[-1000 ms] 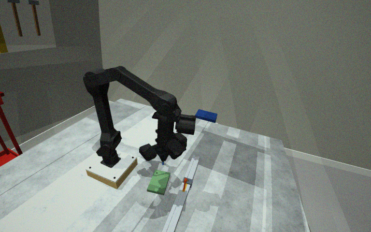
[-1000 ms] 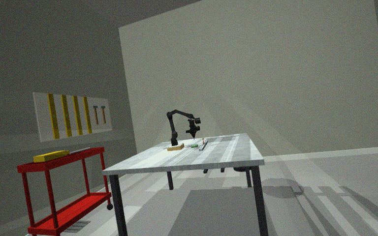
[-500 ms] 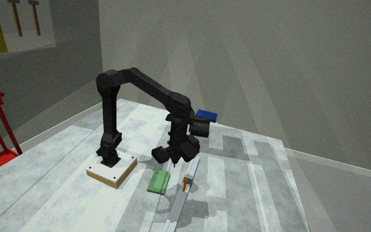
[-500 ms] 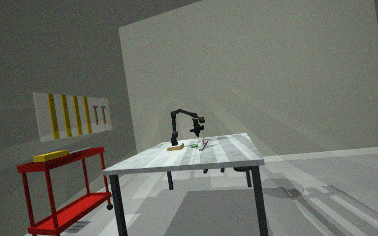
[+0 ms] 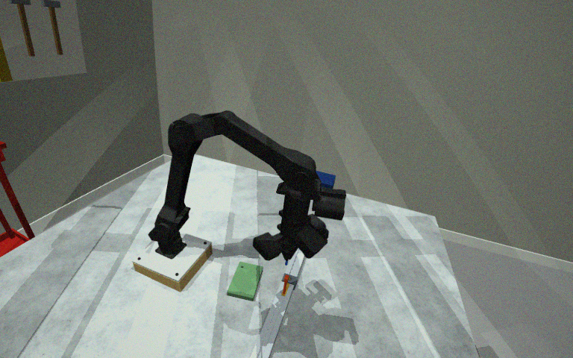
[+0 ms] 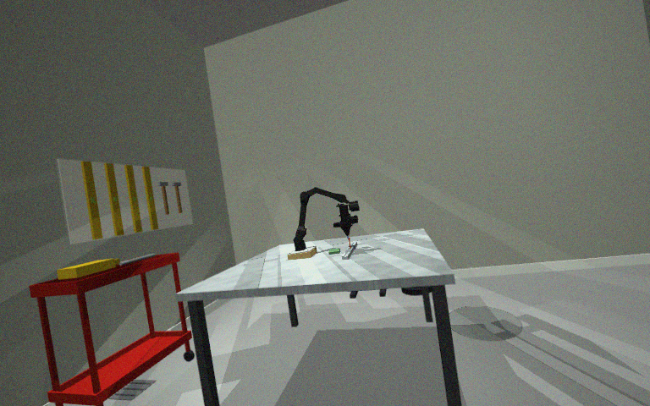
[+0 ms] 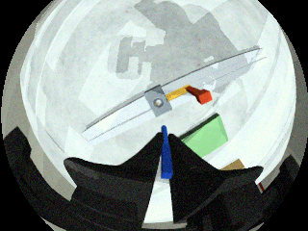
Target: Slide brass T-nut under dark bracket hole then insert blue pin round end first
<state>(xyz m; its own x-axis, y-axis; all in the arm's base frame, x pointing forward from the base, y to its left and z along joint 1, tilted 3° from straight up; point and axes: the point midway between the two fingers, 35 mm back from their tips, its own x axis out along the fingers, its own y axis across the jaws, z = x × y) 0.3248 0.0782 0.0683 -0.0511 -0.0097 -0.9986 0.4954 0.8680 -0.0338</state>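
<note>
Right now my gripper tip is 20 mm short of the brass T-nut, 20 mm to the left of it and 50 mm above it. Also, from my gripper tip: aluminum rail (20 mm ahead, 20 mm to the right, 80 mm below); then blue pin (right at my gripper tip); then green tray (110 mm behind, 30 mm to the right, 90 mm below).
</note>
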